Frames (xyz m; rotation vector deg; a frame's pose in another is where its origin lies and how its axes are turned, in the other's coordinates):
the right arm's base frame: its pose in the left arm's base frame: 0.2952 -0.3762 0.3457 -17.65 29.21 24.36
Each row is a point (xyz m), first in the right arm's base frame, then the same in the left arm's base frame.
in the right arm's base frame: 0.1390 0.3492 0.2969
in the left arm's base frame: 0.3628 0.0848 0.4568
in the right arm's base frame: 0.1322 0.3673 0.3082
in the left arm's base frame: 0.3536 0.1027 0.4666
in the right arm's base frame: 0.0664 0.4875 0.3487
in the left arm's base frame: 0.2622 0.2021 0.5136
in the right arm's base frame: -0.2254 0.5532 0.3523
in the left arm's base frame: 0.0029 0.1691 0.6590
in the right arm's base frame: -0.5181 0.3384 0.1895
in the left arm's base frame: -0.1942 -0.1717 0.7166
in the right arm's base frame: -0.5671 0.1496 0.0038
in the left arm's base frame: -0.2202 -0.4224 0.6218
